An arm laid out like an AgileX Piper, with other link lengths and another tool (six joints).
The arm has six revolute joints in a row. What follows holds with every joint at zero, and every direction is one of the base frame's.
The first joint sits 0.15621 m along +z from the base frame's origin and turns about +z.
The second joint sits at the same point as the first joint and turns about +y.
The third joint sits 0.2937 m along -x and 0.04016 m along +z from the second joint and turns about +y.
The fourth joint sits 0.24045 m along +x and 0.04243 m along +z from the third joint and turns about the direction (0.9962, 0, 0.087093).
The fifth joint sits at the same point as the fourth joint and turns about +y.
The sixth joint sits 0.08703 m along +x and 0.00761 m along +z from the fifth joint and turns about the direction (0.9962, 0, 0.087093).
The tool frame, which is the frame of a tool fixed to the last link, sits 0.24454 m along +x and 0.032 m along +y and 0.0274 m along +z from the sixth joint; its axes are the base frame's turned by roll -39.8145, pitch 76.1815 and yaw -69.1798 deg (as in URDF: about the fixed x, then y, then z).
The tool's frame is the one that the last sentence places.
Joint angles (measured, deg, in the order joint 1, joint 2, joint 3, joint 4, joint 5, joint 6), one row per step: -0.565, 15.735, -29.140, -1.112, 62.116, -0.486; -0.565, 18.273, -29.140, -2.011, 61.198, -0.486; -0.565, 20.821, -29.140, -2.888, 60.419, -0.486; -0.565, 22.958, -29.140, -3.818, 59.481, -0.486; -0.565, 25.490, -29.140, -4.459, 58.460, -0.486; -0.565, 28.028, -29.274, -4.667, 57.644, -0.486; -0.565, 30.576, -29.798, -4.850, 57.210, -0.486; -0.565, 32.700, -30.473, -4.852, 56.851, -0.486; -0.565, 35.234, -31.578, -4.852, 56.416, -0.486; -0.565, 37.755, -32.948, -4.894, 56.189, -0.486; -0.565, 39.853, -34.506, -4.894, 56.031, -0.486; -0.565, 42.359, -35.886, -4.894, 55.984, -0.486
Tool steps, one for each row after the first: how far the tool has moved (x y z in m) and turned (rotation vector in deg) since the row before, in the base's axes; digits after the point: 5 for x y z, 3 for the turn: 0.00312, -0.00453, -0.00530, -0.850, 1.629, -0.241; 0.00237, -0.00435, -0.00607, -0.840, 1.778, -0.189; 0.00305, -0.00453, -0.00413, -0.909, 1.210, -0.144; 0.00311, -0.00298, -0.00534, -0.629, 1.520, -0.038; 0.00254, -0.00084, -0.00523, -0.199, 1.593, 0.037; 0.00221, -0.00080, -0.00381, -0.170, 1.593, 0.019; 0.00281, 0.00006, -0.00148, 0.007, 1.091, 0.030; 0.00478, 0.00007, 0.00030, 0.008, 0.996, 0.037; 0.00518, -0.00019, 0.00133, -0.033, 0.925, 0.019; 0.00624, -0.00002, 0.00390, 0.004, 0.383, 0.013; 0.00488, -0.00003, 0.00022, 0.011, 1.079, 0.004
